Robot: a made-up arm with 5 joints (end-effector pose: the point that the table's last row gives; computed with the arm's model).
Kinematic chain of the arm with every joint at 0, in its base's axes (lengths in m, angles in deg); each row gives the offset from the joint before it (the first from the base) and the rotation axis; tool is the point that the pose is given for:
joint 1: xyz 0 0 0.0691 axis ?
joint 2: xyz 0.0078 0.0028 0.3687 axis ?
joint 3: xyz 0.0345 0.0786 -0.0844 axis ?
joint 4: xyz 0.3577 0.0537 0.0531 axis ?
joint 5: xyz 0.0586 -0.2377 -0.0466 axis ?
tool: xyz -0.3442 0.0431 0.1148
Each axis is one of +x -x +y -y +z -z.
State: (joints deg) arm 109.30 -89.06 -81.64 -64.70 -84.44
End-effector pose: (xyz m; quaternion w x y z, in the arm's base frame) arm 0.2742 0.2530 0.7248 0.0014 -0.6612 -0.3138 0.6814
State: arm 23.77 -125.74 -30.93 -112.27 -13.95
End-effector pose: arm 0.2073 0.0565 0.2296 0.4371 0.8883 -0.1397 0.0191
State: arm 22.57 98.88 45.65 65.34 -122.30
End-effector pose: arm 0.6064 0.1083 0.8353 0.0921 -0.3926 0.2174 0.8889
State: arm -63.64 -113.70 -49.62 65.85 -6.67
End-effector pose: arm -0.1770 -0.0828 0.4946 0.4943 -0.3576 0.1670 -0.7745
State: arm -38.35 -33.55 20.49 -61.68 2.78
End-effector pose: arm 0.1443 0.1456 0.5335 0.6103 -0.7367 0.0906 -0.2767
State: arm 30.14 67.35 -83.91 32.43 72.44
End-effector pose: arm 0.0754 0.4706 0.0666 0.1201 -0.1212 -0.8587 -0.4833
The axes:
joint 1: +z
joint 2: +x
joint 3: -y
joint 4: +x
joint 5: +y

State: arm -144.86 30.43 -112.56 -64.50 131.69
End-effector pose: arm 0.3176 -0.4971 -0.2259 0.0083 0.4922 0.8122 0.3130
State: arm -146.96 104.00 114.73 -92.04 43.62
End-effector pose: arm 0.1580 0.2647 0.8289 0.5930 -0.3986 0.2594 0.6498
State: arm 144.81 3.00 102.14 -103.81 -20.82
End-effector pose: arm 0.1072 -0.2298 0.3583 0.5959 0.3257 -0.7213 0.1364
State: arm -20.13 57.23 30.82 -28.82 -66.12
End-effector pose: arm 0.2370 -0.0975 0.2201 0.6178 -0.0197 -0.6796 -0.3951
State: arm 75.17 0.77 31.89 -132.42 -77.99
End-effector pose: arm 0.0063 0.0062 0.8490 0.0291 0.4631 0.7762 -0.4269
